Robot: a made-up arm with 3 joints.
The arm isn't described. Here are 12 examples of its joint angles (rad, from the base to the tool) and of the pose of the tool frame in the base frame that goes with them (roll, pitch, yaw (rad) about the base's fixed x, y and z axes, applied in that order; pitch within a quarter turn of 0, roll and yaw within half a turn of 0; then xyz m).
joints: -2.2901 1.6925 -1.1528
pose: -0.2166 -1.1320 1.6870 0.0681 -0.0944 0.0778
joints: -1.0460 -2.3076 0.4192
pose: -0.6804 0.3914 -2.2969 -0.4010 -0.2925 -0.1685
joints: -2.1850 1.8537 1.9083
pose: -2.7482 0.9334 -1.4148 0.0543 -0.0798 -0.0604
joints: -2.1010 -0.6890 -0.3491
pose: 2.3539 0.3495 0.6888 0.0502 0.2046 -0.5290
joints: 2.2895 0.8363 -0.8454
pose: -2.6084 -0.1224 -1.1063 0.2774 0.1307 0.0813
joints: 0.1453 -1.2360 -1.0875
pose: -0.0817 0.9486 -1.3057 -0.1487 -0.5898 0.1631
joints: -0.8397 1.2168 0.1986
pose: 0.4631 -0.9550 0.9418 0.1976 -0.1275 0.1038
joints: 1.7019 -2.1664 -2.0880
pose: 0.6207 0.2965 -1.2765 -0.3762 0.0383 0.3774
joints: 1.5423 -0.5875 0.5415
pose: -1.8750 -0.5115 0.6130 0.0403 0.1415 0.5775
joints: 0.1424 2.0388 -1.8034
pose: 2.9614 1.2055 -1.2754 -0.0382 0.0927 0.0185
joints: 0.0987 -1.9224 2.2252
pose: 3.0917 -0.8231 1.2574 -0.3066 -0.3123 0.1551
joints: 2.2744 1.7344 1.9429
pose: 0.1319 0.3354 1.5080 0.0787 0.1185 -0.0075
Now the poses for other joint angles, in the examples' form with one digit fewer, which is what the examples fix.
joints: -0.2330 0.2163 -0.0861
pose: 0.228 0.034 0.230 0.263 -0.375 0.072
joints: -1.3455 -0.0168 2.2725
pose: 1.705 -0.182 -2.287 0.075 -0.182 -0.367
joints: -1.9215 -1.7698 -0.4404
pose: -2.883 0.756 1.819 -0.324 0.085 -0.490
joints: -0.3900 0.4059 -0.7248
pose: 0.415 0.525 0.652 0.294 -0.290 -0.007
